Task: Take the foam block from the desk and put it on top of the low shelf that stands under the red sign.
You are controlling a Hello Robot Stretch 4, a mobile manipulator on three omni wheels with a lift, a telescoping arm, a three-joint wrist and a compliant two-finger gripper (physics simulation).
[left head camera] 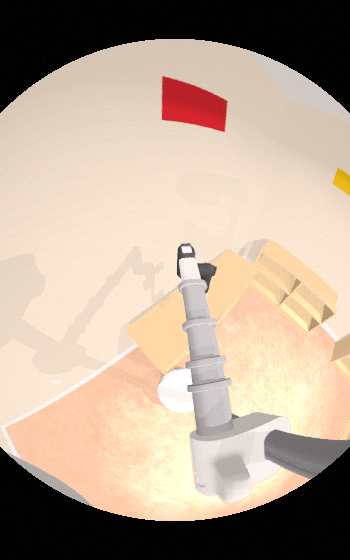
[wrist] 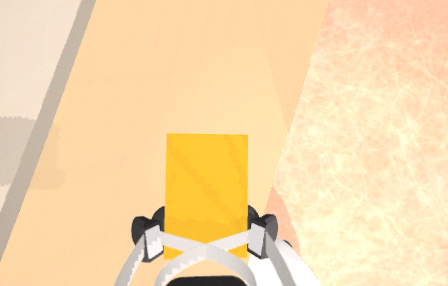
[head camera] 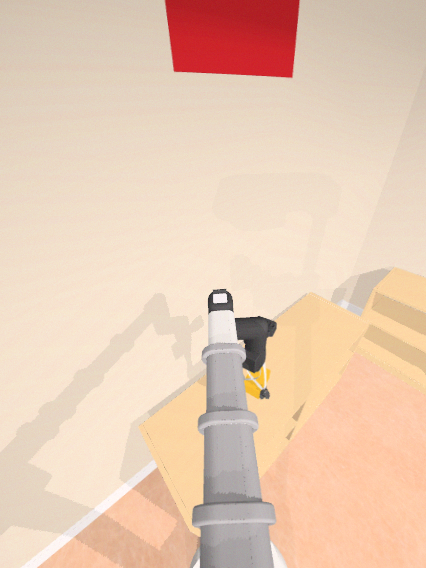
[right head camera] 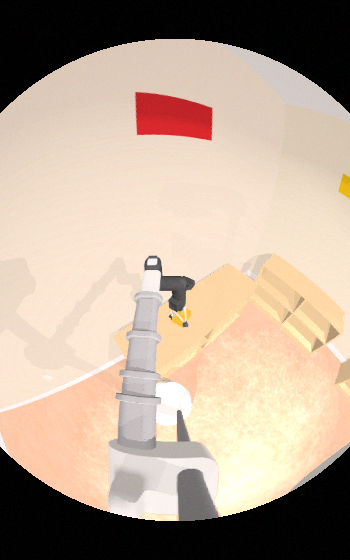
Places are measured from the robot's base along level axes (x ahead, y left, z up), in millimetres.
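Pixels of known places: gripper, between the fingertips: (wrist: 205,222) (head camera: 252,391) (right head camera: 177,322); robot's base, origin of its link: (left head camera: 180,388) (right head camera: 167,401).
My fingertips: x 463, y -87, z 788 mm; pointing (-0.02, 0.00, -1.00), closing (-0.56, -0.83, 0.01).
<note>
For each thing: its top centre in the pictures, then the offset to it from my fingertips. "*": a spot on its surface instead. Level surfaces: height alone.
- yellow foam block, centre of its top: (wrist: 206,195) (head camera: 256,376) (right head camera: 181,314) dx +25, dy -18, dz +46 mm
- low wooden shelf, height of its surface: dz -205 mm
- red sign, centre of its top: (right head camera: 179,97) (left head camera: 200,88) dx +393, dy -11, dz +1036 mm
- yellow sign, a spot on its surface: (right head camera: 345,186) * dx +603, dy -1537, dz +921 mm
The yellow foam block (head camera: 253,387) (right head camera: 183,317) (wrist: 206,185) is held between the two fingertips of my gripper (head camera: 254,386) (right head camera: 178,320) (wrist: 205,222), which is shut on it. The block and gripper hang over the top of the low wooden shelf (head camera: 310,340) (left head camera: 165,335) (right head camera: 220,295) (wrist: 125,75); the exact gap is hard to judge. In the wrist view the shelf's front edge passes just right of the block. The red sign (head camera: 232,37) (left head camera: 194,104) (right head camera: 174,116) is on the wall above the shelf. In the left head view the arm hides the block. I cannot make out the desk.
A wooden unit with open compartments (head camera: 405,287) (left head camera: 305,272) (right head camera: 307,285) stands close to the shelf's right end. A yellow sign (left head camera: 342,182) (right head camera: 345,186) is on the right wall. A white round body (left head camera: 172,390) (right head camera: 175,402) is near the shelf's front. The wall is behind the shelf.
</note>
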